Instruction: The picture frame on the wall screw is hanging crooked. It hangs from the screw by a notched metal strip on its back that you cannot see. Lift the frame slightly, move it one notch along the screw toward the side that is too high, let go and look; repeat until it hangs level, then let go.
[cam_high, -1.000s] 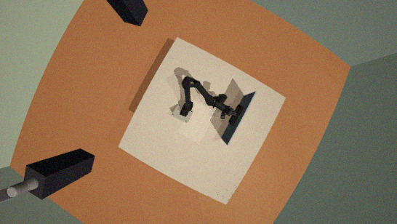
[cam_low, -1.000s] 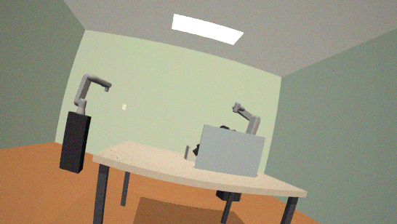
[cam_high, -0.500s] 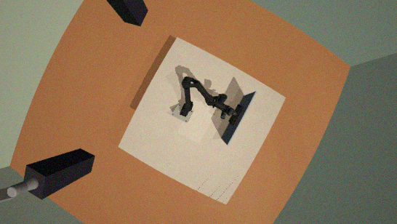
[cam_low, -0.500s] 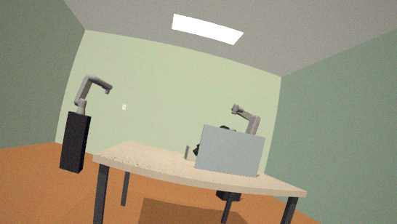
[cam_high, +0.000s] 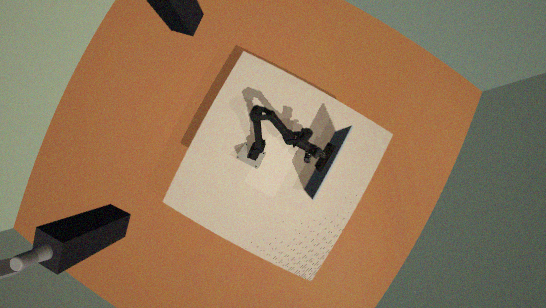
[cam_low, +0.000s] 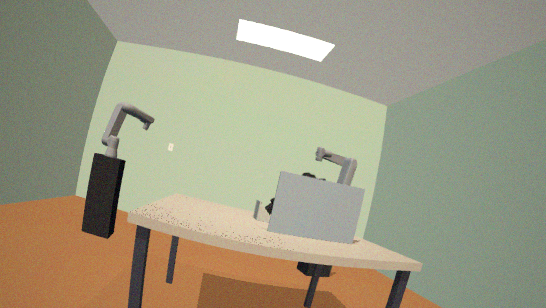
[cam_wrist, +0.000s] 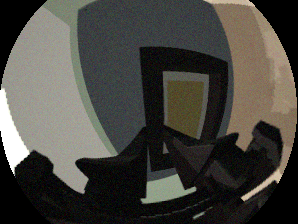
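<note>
Now: gripper tip 50 mm above the picture frame. Round my gripper tip: blue-grey wall panel: 70 mm below, 20 mm to the right, 20 mm ahead.
</note>
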